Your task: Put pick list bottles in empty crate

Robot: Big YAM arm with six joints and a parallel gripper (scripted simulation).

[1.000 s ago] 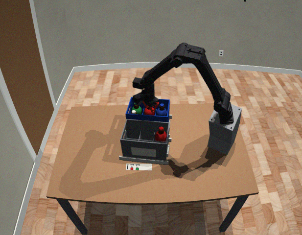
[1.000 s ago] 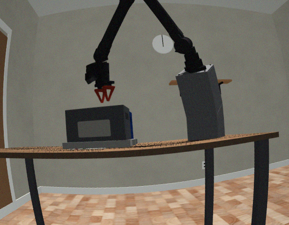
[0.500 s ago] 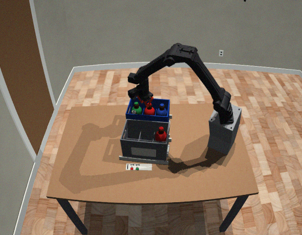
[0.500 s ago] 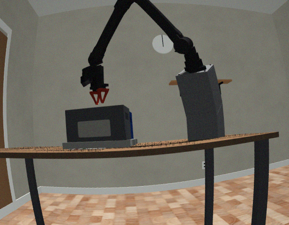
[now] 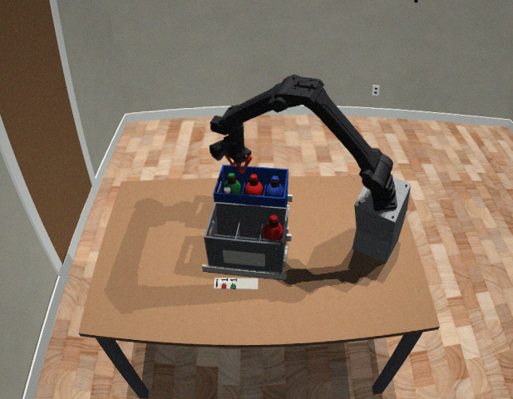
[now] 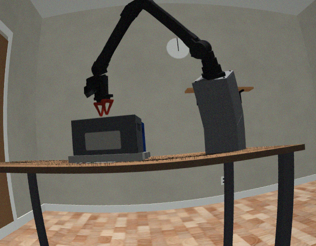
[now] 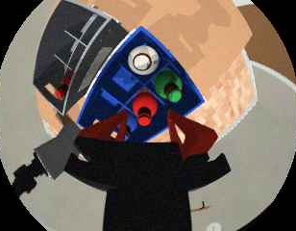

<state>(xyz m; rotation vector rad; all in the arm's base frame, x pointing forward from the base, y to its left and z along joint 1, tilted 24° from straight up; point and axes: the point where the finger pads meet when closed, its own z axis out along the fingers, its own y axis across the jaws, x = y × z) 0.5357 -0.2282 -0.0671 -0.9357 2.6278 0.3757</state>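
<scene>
The green-labelled bottle is 140 mm below my hand, 40 mm to the right of it and 30 mm ahead of it. Round my hand: blue-labelled bottle 140 mm below, 140 mm behind, 30 mm to the right; red-labelled bottle 200 mm to the left, 150 mm behind, 140 mm below; grey crate 240 mm to the left, 150 mm below, 60 mm behind.
</scene>
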